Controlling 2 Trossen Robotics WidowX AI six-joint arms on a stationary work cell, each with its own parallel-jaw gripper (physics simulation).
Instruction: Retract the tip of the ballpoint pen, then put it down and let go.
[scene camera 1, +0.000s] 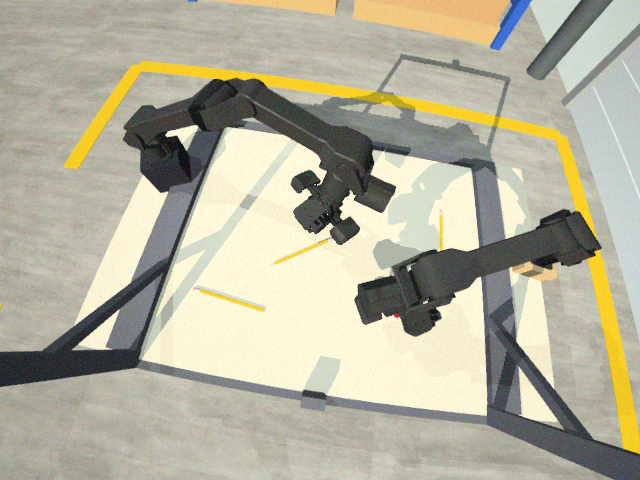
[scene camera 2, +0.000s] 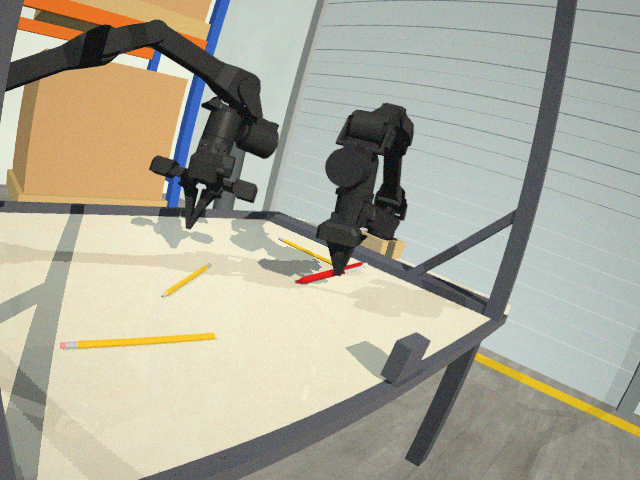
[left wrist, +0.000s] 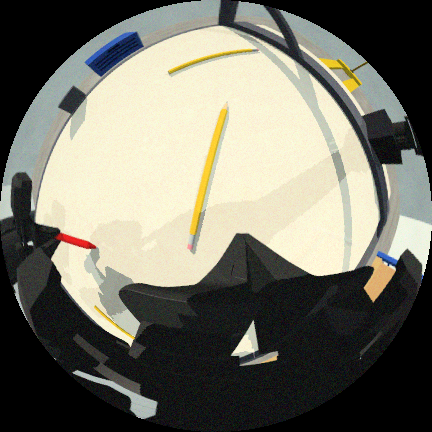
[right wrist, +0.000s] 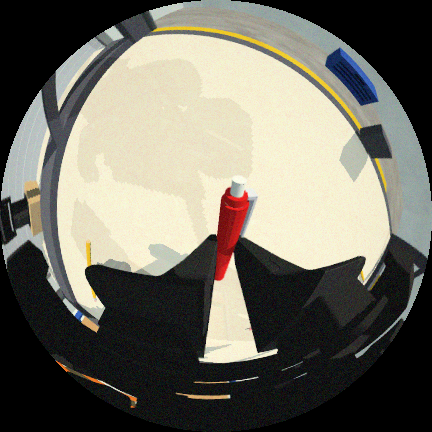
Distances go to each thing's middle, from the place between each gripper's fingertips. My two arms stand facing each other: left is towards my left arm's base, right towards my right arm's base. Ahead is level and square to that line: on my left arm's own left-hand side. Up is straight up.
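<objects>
The small grey block (scene camera 2: 407, 353) is 240 mm behind my right hand, 130 mm to the left of it and 10 mm below it. As for the short yellow pencil (left wrist: 217, 131), that's 240 mm to the left of my right hand, 90 mm ahead of it and 40 mm below it. And the red ballpoint pen (right wrist: 237, 202) is 10 mm ahead of my right hand and 10 mm to the left of it.
From my left hand, the small grey block is 39 cm behind, 9 cm to the right and 4 cm below. The red ballpoint pen is 21 cm to the right of my left hand, 14 cm behind it and 3 cm below it, while the short yellow pencil is 6 cm below my left hand, 6 cm behind it and 2 cm to the left of it.
</objects>
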